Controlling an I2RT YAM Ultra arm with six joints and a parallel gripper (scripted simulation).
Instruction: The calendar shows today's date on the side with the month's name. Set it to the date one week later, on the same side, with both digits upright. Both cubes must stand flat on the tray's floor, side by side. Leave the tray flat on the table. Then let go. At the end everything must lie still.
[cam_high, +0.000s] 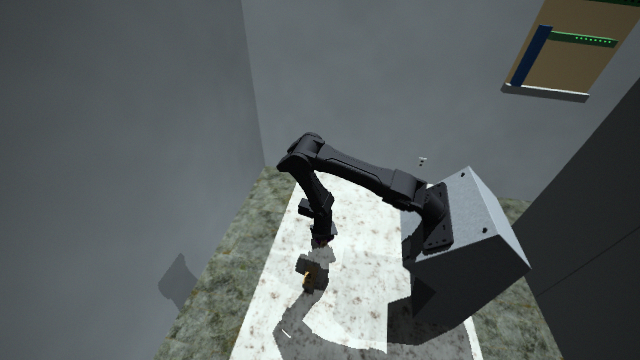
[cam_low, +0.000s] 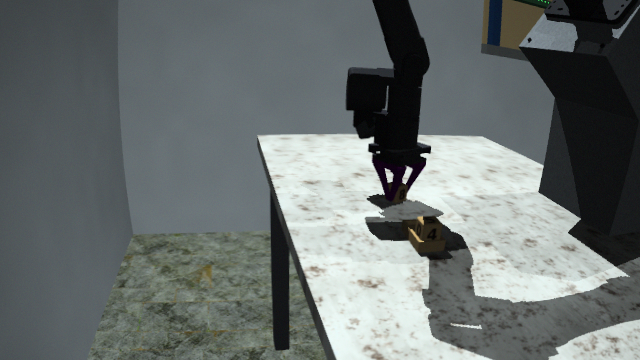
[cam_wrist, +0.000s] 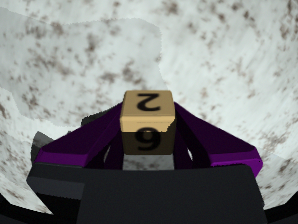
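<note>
Now: hand right at the wooden digit cube.
</note>
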